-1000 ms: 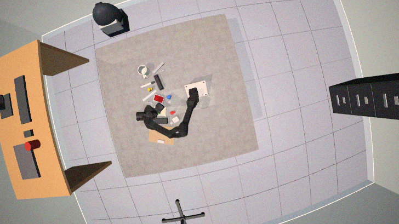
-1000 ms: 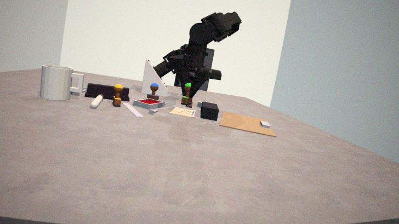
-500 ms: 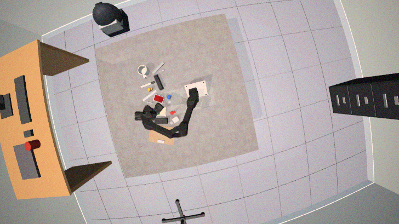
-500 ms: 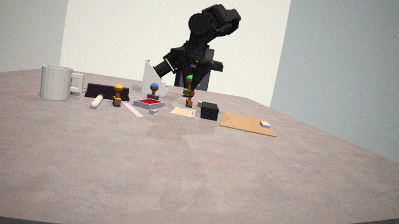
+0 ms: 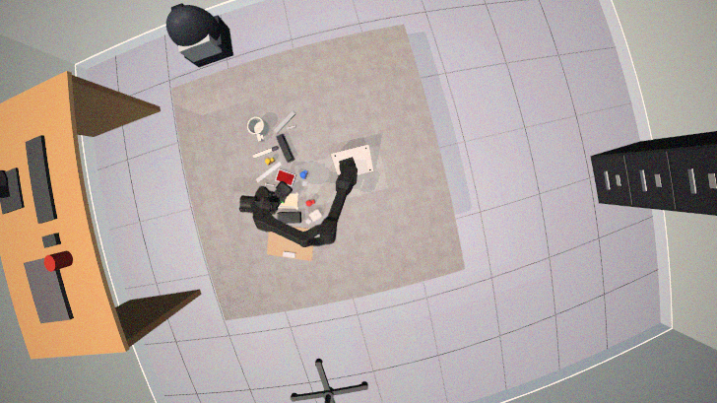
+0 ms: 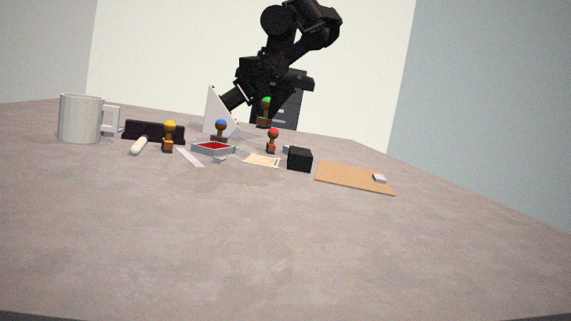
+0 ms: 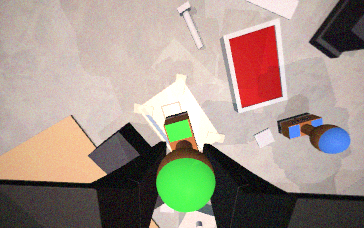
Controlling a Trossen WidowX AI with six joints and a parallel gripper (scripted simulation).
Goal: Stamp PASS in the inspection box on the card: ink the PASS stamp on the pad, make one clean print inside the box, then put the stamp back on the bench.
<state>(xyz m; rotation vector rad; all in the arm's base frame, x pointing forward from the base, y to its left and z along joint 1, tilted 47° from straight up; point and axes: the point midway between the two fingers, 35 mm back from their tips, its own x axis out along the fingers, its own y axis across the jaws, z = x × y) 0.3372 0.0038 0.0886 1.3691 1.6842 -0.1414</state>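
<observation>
Now: gripper tip 70 mm past the black bar, 230 mm to the left of it and 80 mm above it. The rest, counted from my gripper tip: cream card 10 mm behind, 10 mm to the left, 100 mm below; black box 90 mm to the left, 80 mm below; green-knobbed stamp right at my gripper tip.
</observation>
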